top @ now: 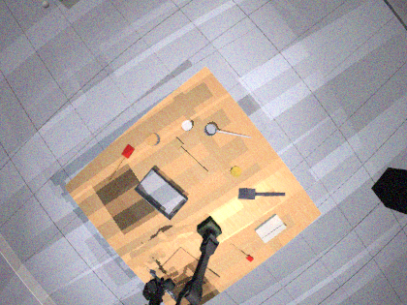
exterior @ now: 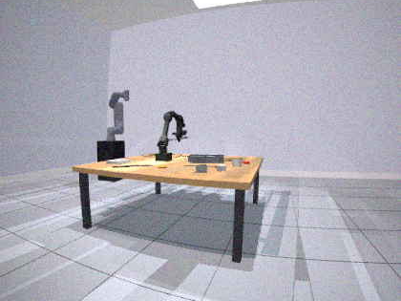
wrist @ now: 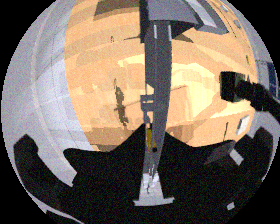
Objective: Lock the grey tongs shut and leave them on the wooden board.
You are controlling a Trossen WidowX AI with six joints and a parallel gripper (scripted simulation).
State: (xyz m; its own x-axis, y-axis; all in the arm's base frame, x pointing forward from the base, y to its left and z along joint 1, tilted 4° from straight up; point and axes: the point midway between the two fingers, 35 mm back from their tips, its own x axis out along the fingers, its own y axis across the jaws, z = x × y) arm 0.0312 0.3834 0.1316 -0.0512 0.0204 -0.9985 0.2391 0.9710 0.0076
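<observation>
Now: gripper tip 180 mm past the wooden board, 150 mm above it and 40 mm to the left of it. From my gripper tip the other things lie so: white block: 660 mm to the right, 320 mm behind, 140 mm below; then red-headed spatula: 700 mm ahead, 290 mm to the right, 150 mm below; then grey roasting tin: 360 mm ahead, 330 mm to the right, 130 mm below.
</observation>
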